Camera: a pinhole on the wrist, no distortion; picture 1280 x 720 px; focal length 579.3 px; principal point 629.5 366.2 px. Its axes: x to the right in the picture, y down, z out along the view. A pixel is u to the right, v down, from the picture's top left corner.
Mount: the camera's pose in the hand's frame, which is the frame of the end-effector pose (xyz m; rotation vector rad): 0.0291 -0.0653 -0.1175 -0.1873 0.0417 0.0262
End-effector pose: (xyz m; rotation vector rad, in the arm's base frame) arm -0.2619 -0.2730 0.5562 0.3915 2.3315 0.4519
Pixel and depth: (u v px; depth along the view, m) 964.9 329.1 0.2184
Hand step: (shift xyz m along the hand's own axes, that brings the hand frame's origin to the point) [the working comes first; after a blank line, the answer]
In the camera's frame: 0.1264 -0.0140 0.2184

0.1643 -0.0355 0.0939
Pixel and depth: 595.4 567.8 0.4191
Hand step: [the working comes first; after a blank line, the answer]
In the camera's frame: -0.0247 0.1458 0.4191

0.0164 0.1556 0.2679
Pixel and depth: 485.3 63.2 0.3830
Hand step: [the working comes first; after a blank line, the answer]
In the camera's frame: -0.0953 -0.2003 0.3830

-0.0452 -0.1927 0.2998
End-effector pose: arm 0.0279 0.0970 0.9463 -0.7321 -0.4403 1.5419
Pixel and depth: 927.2 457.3 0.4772
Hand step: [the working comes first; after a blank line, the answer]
In the camera's frame: 0.2452 0.0750 0.4772

0.2904 0.1029 0.3263
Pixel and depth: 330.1 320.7 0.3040
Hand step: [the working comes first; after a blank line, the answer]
In the camera's frame: -0.1571 -0.0239 0.3040

-0.1153 -0.0355 0.1922
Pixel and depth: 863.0 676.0 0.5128
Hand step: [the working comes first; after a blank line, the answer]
In the camera's frame: 0.2067 0.2742 0.5128

0.2473 0.3044 0.3259
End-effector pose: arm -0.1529 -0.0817 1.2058 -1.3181 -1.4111 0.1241
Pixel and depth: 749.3 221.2 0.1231
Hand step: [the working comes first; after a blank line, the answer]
In the camera's frame: 0.0255 -0.0308 0.1231

0.0602 -0.0720 0.0079
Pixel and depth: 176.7 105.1 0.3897
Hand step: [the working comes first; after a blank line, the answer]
In the camera's frame: -0.3046 -0.1756 0.3897

-0.2547 -0.1718 0.3110
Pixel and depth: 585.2 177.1 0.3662
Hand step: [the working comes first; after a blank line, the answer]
In the camera's frame: -0.0280 -0.1195 0.3662

0.0190 -0.1150 0.2654
